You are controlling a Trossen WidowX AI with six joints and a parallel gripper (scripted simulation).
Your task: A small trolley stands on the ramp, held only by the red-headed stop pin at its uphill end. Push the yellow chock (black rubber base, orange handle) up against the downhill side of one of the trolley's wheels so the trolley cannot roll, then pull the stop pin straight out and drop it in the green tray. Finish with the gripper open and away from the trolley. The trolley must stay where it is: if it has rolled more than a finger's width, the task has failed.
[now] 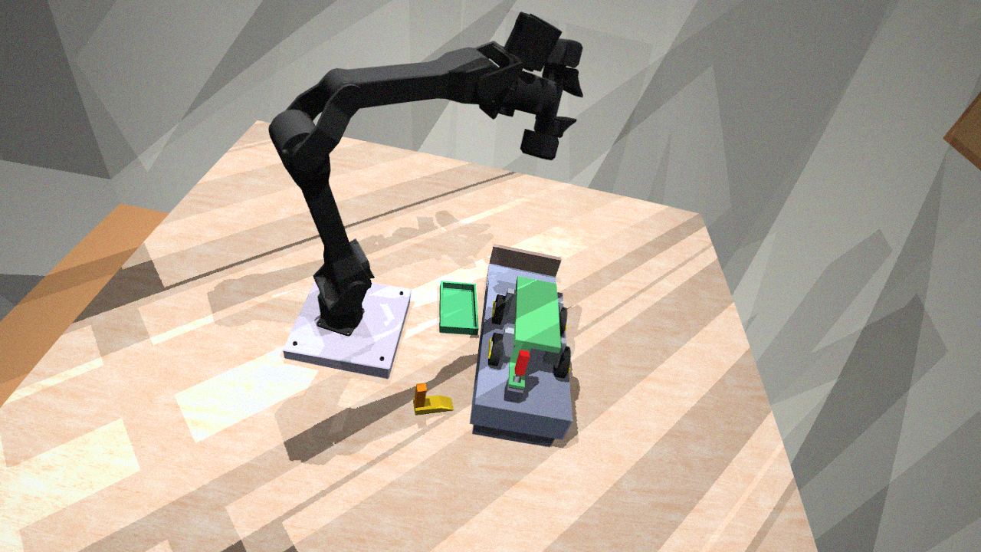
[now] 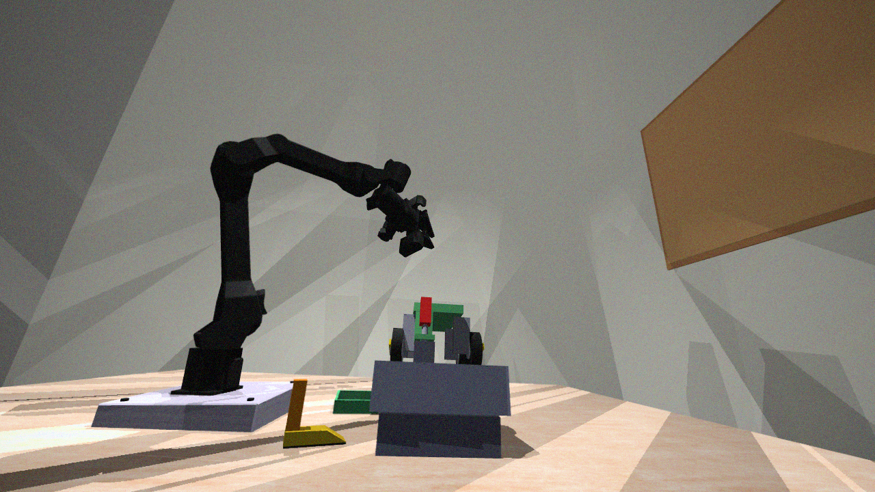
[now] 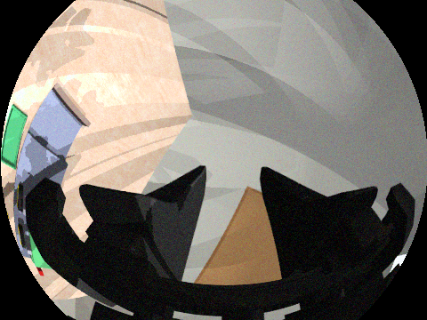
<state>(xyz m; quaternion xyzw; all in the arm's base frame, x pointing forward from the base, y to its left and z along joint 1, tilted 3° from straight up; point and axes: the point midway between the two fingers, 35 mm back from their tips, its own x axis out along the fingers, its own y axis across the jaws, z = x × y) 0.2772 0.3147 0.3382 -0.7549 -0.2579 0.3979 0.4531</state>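
Right now the yellow chock is 42 cm to the right of my gripper tip, 36 cm below it and 8 cm behind it. The rest, counted from my gripper tip: grey ramp: 33 cm below, 28 cm to the right, 4 cm ahead; then trolley: 29 cm to the right, 27 cm below, 4 cm ahead; then green tray: 39 cm below, 20 cm to the right, 10 cm behind.
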